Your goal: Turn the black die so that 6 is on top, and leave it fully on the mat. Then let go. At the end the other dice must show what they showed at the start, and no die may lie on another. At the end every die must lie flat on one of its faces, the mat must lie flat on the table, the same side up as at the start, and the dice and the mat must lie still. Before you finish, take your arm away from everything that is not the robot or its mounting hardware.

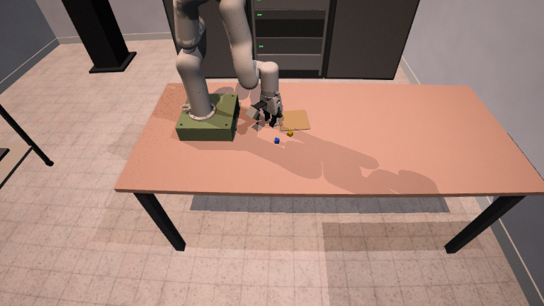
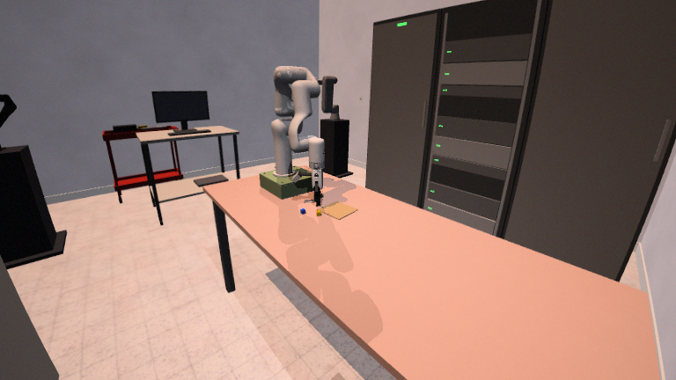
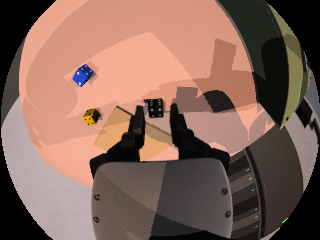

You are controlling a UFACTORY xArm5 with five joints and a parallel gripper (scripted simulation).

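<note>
Now: the black die 40 mm below my hand. The rest, counted from my hand: blue die: 30 mm ahead, 110 mm to the right, 40 mm below; yellow die: 90 mm ahead, 70 mm to the right, 40 mm below; tan mat: 110 mm ahead, 40 mm to the left, 40 mm below.
</note>
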